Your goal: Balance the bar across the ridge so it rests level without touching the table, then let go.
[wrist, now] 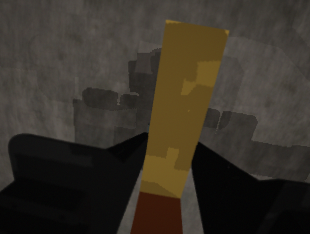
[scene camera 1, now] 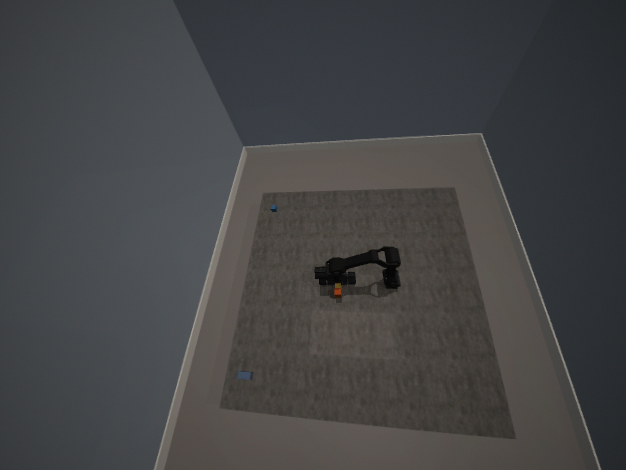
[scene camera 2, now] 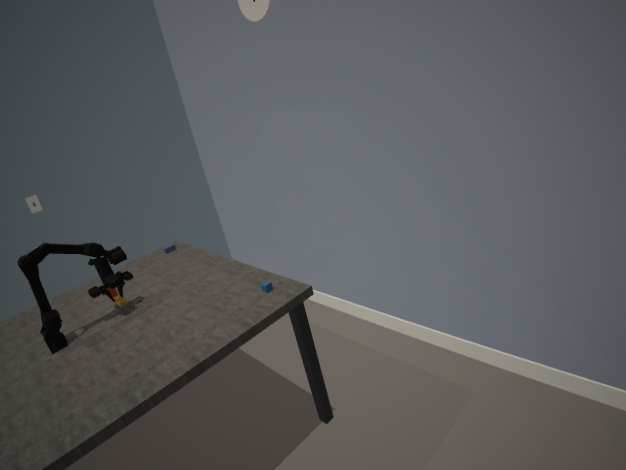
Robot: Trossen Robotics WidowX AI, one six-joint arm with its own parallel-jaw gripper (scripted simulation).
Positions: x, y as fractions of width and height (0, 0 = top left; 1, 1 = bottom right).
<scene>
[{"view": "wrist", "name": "gripper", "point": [0.55, 0.61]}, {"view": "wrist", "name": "bar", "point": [0.62, 0.23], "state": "held by the gripper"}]
</scene>
